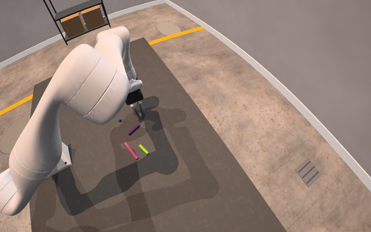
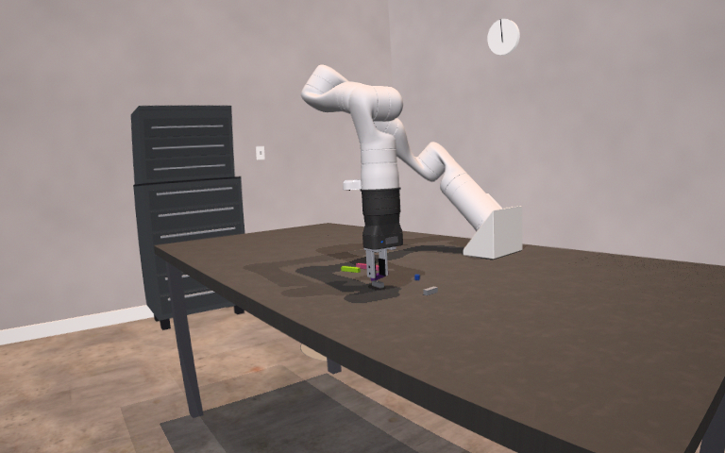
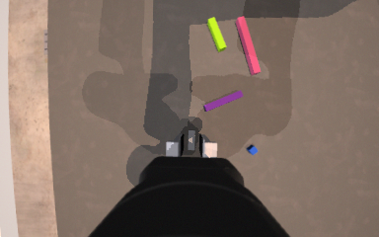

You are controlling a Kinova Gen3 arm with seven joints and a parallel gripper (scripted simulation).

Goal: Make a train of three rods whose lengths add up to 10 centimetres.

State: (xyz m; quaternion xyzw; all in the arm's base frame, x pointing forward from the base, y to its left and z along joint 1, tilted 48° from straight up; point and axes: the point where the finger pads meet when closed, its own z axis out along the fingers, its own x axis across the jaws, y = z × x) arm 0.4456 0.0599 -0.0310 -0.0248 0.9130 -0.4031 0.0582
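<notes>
Right now my hand is 10 cm past the blue rod, 3 cm above it and 1 cm to the right of it. Also, from my hand: lime rod 17 cm to the right, 4 cm behind, 3 cm below; purple rod 6 cm to the right, 5 cm behind, 3 cm below; pink rod 15 cm to the right, 9 cm behind, 3 cm below.
</notes>
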